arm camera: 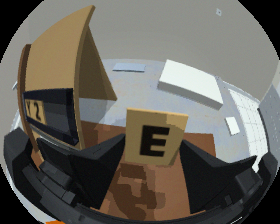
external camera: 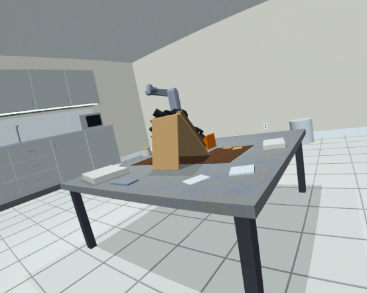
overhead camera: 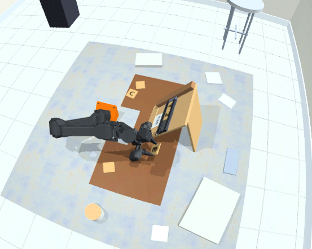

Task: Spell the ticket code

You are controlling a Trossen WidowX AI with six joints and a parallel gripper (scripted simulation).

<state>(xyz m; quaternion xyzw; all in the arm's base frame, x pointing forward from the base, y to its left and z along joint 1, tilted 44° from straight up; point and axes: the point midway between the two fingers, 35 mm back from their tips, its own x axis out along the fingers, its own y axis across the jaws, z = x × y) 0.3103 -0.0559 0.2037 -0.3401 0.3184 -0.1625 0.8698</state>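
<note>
Now: gripper tip 30 mm past the white ticket, 200 mm to the right of it and 70 mm above it. Round my gripper tip: grey card (410 mm ahead, 90 mm to the left, 150 mm below); white box (320 mm ahead, 200 mm to the right, 140 mm below); brown mat (130 mm behind, 170 mm to the left, 160 mm below).
</note>
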